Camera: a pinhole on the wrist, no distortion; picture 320 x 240 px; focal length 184.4 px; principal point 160.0 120.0 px. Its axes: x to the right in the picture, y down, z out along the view. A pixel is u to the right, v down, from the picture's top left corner.
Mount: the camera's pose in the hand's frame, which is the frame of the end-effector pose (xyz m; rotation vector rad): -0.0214 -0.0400 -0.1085 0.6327 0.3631 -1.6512
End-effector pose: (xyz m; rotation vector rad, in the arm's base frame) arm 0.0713 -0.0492 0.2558 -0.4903 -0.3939 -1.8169
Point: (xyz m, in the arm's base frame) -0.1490 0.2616 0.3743
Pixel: 167.5 108.8
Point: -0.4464 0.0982 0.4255
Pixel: 253.1 215.0
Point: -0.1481 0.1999 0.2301
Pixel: 218.3 78.1
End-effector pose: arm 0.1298 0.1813 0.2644 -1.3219 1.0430 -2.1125
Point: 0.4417 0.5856 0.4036
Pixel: 209.8 33.2
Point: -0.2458 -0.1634 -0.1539
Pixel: behind the camera
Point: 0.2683 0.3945 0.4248
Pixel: 202.9 99.9
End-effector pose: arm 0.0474 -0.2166 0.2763 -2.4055 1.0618 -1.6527
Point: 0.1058 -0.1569 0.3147
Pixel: 108.4 203.5
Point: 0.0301 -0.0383 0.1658
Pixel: outside the picture
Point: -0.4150 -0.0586 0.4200
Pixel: behind the camera
